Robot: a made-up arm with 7 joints. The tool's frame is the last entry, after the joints.
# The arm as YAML. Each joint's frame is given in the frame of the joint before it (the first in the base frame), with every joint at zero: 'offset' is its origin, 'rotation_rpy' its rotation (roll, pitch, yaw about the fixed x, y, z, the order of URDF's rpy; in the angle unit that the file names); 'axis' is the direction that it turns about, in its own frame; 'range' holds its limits. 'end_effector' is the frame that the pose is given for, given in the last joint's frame.
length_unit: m
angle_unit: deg
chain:
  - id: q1
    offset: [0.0, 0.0, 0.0]
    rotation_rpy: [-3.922, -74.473, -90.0]
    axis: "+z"
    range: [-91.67, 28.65]
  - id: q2
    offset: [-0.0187, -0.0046, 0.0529]
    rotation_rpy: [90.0, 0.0, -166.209]
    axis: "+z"
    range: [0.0, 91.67]
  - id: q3
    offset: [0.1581, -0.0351, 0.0]
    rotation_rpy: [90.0, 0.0, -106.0]
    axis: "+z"
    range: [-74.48, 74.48]
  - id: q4
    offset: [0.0, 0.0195, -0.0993]
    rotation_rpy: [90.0, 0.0, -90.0]
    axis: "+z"
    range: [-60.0, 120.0]
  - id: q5
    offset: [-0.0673, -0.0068, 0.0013]
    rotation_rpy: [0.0, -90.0, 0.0]
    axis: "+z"
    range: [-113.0, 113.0]
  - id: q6
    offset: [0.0, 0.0, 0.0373]
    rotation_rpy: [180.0, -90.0, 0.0]
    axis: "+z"
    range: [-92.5, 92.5]
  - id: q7
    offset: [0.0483, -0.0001, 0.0]
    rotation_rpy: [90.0, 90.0, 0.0]
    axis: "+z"
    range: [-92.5, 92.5]
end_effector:
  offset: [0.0, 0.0, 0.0]
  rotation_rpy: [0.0, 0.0, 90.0]
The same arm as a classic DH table. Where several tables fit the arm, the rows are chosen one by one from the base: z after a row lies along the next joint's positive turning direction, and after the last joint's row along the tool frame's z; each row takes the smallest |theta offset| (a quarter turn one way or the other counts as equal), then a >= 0, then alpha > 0; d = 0 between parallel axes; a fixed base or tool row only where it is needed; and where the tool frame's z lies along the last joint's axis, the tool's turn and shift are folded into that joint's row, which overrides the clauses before.
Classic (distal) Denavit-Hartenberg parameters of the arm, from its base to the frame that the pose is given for. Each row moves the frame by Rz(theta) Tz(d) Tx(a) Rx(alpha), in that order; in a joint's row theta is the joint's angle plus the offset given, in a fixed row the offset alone. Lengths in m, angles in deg.
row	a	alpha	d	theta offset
base (fixed)	0	-74.51	0	-4.07
q1	-0.0193	-90	0.0529	-75.12
q2	-0.0098	90	0	73.99
q3	0.0195	-90	-0.2609	90
q4	0.0068	90	0.0013	90
q5	0	-90	0.1046	0
q6	0.0483	90	0	-90
q7	0	0	0.0001	0
Joint limits (deg, base to tool): -91.67..28.65 0..91.67 -74.48..74.48 -60..120 -113..113 -92.5..92.5 -92.5..92.5

